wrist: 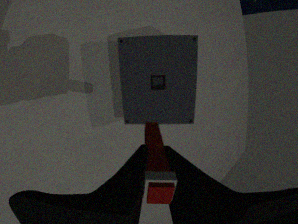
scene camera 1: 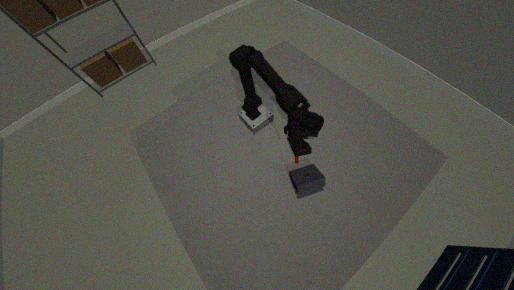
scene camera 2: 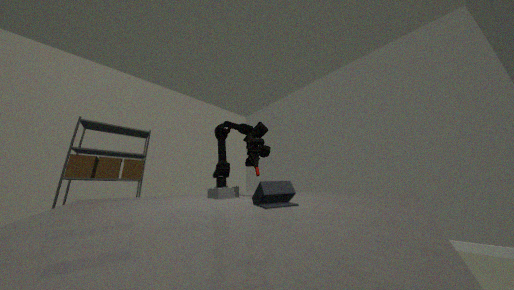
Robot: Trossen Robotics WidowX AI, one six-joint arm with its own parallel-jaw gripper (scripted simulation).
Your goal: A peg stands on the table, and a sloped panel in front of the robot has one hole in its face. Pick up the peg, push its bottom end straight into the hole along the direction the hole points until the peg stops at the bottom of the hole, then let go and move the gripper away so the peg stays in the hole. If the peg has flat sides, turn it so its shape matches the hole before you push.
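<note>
The gripper holds a red peg, and the scene also includes a sloped panel.
</note>
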